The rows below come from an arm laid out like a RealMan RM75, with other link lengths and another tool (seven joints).
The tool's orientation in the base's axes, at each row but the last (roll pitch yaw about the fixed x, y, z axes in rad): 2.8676 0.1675 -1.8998; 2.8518 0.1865 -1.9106; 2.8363 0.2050 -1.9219; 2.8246 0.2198 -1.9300; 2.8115 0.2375 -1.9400
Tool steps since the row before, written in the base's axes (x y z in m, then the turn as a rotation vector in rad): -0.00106 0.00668 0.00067 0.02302 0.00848 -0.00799; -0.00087 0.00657 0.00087 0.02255 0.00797 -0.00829; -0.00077 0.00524 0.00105 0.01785 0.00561 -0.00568; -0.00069 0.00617 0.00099 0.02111 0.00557 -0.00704; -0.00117 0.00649 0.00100 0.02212 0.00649 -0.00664
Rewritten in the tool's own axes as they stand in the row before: -0.00601 0.00295 0.00118 -0.01391 -0.02116 0.00491; -0.00596 0.00282 0.00109 -0.01323 -0.02095 0.00516; -0.00477 0.00243 0.00068 -0.01001 -0.01652 0.00306; -0.00562 0.00260 0.00111 -0.01080 -0.01992 0.00360; -0.00571 0.00313 0.00145 -0.01208 -0.02046 0.00330
